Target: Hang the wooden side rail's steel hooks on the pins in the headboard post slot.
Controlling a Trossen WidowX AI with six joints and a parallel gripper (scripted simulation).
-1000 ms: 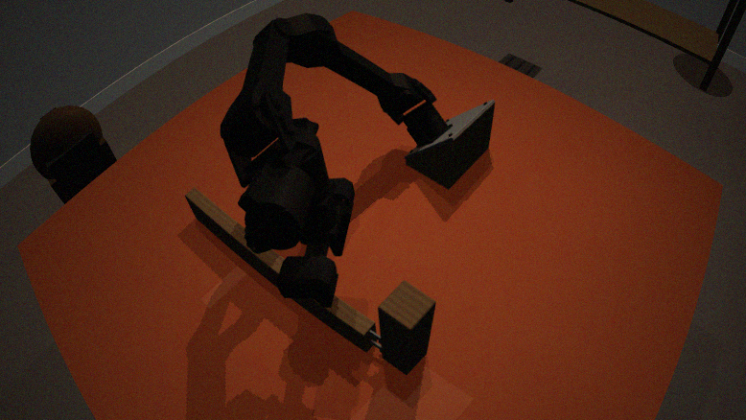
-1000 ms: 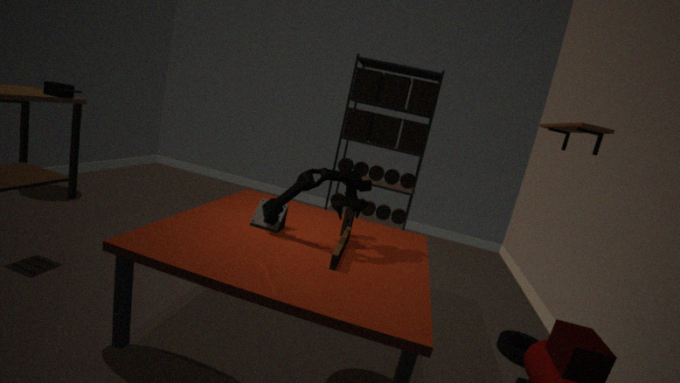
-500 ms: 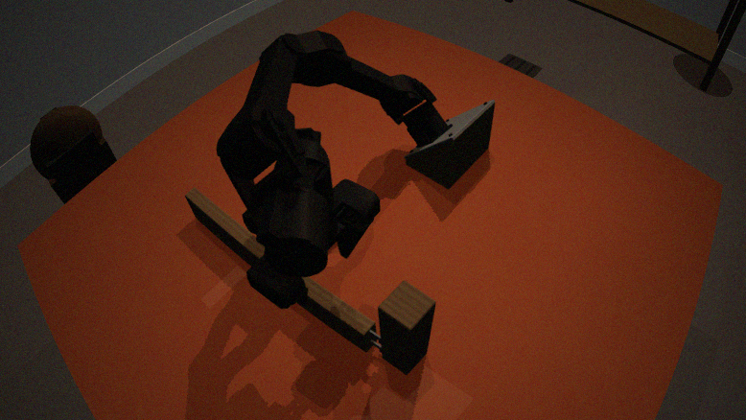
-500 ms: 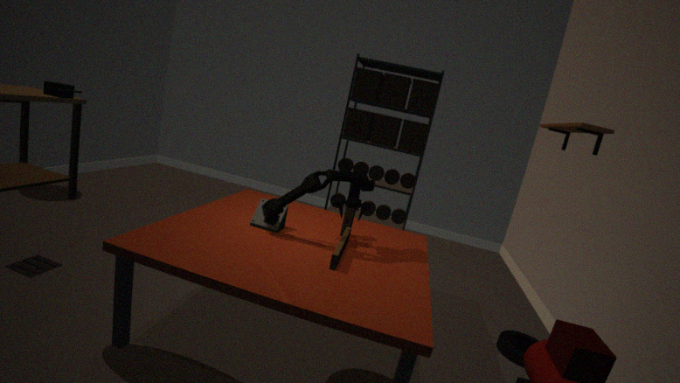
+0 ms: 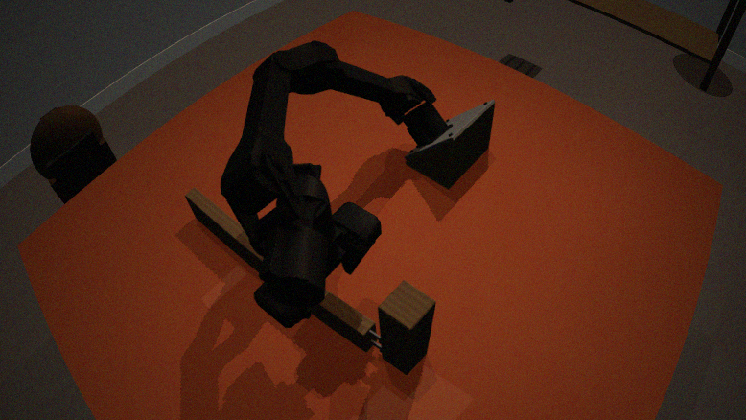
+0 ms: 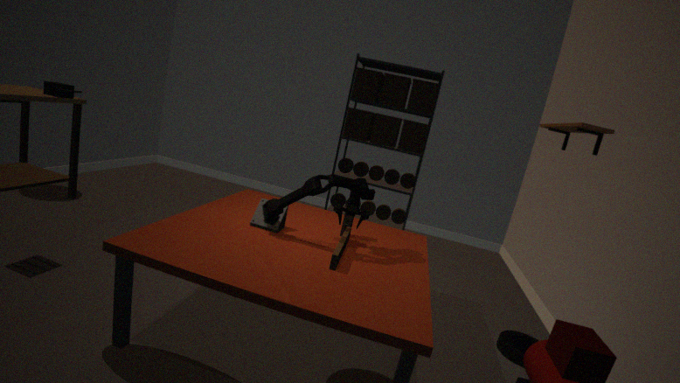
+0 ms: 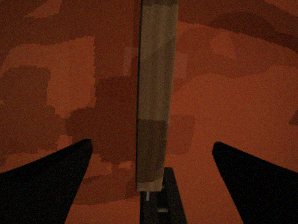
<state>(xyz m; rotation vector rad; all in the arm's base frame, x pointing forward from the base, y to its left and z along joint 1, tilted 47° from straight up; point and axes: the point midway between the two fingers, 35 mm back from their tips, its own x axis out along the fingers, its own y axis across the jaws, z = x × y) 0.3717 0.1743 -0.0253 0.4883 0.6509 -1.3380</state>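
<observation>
My gripper tip is 40 mm past the wooden headboard post, 120 mm to the right of it and 10 mm above it.
</observation>
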